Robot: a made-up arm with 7 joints.
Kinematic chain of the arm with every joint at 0, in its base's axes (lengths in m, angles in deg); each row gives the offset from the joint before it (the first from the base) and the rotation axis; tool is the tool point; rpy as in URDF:
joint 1: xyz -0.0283 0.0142 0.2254 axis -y
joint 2: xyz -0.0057 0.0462 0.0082 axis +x
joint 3: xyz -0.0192 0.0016 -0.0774 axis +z
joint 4: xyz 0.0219 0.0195 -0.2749 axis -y
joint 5: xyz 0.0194 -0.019 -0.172 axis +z
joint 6: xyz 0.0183 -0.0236 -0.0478 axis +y
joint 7: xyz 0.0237 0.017 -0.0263 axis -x
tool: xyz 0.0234 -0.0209 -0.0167 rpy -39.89 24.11 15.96
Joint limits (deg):
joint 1: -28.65..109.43
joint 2: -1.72..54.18
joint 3: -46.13..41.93
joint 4: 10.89..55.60
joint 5: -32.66..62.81
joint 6: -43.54..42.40
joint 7: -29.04..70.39
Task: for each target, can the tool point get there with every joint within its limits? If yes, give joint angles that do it. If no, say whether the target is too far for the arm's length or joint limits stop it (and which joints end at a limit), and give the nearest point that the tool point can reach.
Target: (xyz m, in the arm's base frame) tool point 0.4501 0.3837 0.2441
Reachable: yes | joints 72.22 43.76 -30.63 24.85 49.52 12.08 26.99
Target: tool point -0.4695 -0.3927 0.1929
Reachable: no: joint limits stop it (at a limit: joint 1, joint 2, joint 3, joint 4, joint 5, joint 6) | nearest point -0.1460 -0.1628 -0.1703 | short by 0.538 m
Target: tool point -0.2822 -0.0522 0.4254
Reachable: no: joint limits stop it (at a limit: joint 1, joint 2, joint 4, joint 6) | nearest point 0.2545 -0.0471 0.5573 | short by 0.553 m
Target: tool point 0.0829 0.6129 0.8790
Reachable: no: too far | nearest point 0.1235 0.4672 0.5533 | short by 0.359 m
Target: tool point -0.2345 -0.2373 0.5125
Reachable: no: joint limits stop it (at a limit: joint 1, joint 2, joint 4, joint 6, joint 7) | nearest point 0.2658 -0.1209 0.5219 | short by 0.514 m
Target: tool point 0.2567 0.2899 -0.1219
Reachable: yes | joints 12.48 42.60 -16.39 43.60 -9.05 -29.28 5.45
